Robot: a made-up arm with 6 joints. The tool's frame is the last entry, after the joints. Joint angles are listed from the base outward. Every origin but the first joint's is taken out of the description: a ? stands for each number. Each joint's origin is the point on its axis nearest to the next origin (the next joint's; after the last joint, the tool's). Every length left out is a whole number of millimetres.
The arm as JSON. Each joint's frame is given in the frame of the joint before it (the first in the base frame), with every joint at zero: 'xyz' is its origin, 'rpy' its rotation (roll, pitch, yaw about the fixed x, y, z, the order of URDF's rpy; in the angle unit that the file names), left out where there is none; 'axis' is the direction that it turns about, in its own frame. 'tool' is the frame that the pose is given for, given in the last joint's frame.
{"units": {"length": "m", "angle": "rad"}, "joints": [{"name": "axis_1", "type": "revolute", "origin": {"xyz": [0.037, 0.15, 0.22], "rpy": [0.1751, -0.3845, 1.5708]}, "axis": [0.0, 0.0, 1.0]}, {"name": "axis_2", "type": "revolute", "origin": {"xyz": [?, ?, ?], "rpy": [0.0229, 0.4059, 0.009]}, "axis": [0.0, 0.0, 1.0]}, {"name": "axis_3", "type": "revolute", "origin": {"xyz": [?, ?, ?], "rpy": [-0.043, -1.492, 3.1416]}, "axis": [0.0, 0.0, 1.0]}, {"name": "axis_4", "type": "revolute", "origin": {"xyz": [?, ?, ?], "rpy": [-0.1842, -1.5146, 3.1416]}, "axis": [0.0, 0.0, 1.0]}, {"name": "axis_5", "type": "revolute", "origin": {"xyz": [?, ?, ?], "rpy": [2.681, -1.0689, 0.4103]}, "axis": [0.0, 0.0, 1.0]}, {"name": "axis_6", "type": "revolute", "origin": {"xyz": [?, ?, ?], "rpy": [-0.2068, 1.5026, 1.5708]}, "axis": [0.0, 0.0, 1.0]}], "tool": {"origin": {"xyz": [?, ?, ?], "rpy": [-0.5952, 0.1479, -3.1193]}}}
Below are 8 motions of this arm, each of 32 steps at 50 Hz.
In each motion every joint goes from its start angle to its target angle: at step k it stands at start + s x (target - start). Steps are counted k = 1, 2, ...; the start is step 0. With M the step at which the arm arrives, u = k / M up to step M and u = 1 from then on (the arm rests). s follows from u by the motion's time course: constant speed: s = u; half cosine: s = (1 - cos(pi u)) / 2; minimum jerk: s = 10 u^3 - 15 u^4 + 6 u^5.
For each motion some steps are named. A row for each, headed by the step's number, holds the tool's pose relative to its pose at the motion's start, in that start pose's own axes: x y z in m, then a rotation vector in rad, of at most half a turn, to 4 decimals.
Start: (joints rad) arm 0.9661 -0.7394 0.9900 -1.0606 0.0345 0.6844
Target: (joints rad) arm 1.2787 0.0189 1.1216 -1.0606 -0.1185 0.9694
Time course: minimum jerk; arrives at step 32
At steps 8, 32:
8: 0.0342 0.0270 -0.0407 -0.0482 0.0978 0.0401
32: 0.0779 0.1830 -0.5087 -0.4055 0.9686 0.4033

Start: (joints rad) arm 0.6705 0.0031 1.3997 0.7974 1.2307 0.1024
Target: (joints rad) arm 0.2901 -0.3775 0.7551 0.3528 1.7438 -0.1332
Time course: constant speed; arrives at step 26
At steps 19, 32:
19: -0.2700 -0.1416 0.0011 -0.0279 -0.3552 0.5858
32: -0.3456 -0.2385 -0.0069 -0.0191 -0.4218 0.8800

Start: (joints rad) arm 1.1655 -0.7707 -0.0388 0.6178 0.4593 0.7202
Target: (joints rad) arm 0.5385 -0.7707 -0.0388 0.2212 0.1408 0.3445
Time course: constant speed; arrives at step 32
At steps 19, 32:
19: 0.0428 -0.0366 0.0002 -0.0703 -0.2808 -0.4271
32: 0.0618 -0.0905 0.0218 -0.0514 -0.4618 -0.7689

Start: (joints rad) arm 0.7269 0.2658 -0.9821 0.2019 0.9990 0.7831
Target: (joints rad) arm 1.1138 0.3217 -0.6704 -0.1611 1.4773 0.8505
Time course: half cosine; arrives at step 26
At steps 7, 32:
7: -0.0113 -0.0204 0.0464 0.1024 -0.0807 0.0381
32: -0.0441 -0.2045 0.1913 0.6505 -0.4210 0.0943

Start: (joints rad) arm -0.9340 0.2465 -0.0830 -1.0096 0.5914 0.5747
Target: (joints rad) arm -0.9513 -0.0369 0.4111 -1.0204 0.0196 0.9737
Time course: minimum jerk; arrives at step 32
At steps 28, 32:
28: 0.0029 0.0454 -0.0672 -0.3422 -0.0081 -0.0654
32: 0.0029 0.0455 -0.0681 -0.3453 -0.0065 -0.0658

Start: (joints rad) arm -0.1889 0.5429 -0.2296 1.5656 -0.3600 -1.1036
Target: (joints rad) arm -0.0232 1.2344 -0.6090 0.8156 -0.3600 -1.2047
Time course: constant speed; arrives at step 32
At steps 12, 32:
12: 0.0858 -0.0931 0.0215 -0.0149 -0.0081 -0.2285
32: 0.1643 -0.2433 0.1452 0.0260 -0.2230 -0.5691

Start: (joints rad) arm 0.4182 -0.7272 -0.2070 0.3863 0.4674 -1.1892
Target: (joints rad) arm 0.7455 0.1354 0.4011 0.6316 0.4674 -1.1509
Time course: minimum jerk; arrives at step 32
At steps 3, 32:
3: -0.0003 0.0014 -0.0006 -0.0105 0.0028 0.0004
32: -0.0617 0.0615 -0.1512 -1.3751 0.5574 -0.2617

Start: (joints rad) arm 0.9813 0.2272 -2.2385 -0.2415 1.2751 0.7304
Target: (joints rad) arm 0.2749 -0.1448 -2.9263 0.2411 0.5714 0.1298
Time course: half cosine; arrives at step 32
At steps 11, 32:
11: 0.0835 0.0255 -0.1771 -0.3248 0.5035 -0.2609
32: -0.2108 -0.1184 -0.4476 -1.1528 1.9935 -0.9099

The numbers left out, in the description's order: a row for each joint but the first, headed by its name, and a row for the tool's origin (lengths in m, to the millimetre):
axis_2: 0.108 0.037 0.0
axis_3: -0.211 -0.224 0.0
axis_4: 0.025 -0.026 0.0
axis_5: -0.015 0.032 0.0
axis_6: 0.119 0.008 0.0
tool: -0.145 -0.25 0.0

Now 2 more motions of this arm.
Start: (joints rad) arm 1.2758 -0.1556 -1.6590 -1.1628 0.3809 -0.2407
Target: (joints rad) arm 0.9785 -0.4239 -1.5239 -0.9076 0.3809 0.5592
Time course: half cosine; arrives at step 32
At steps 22, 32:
22: -0.0659 0.1216 -0.0614 -0.4267 -0.0486 0.1921
32: -0.0811 0.1483 -0.0860 -0.5256 -0.0262 0.2572

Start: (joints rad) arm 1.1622 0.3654 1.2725 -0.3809 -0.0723 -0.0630
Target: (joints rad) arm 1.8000 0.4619 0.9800 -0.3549 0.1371 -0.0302
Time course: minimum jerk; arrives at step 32
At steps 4, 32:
4: 0.0044 0.0029 -0.0024 -0.0075 0.0029 -0.0068
32: 0.2715 0.0841 -0.2176 -0.4865 0.2158 -0.3751

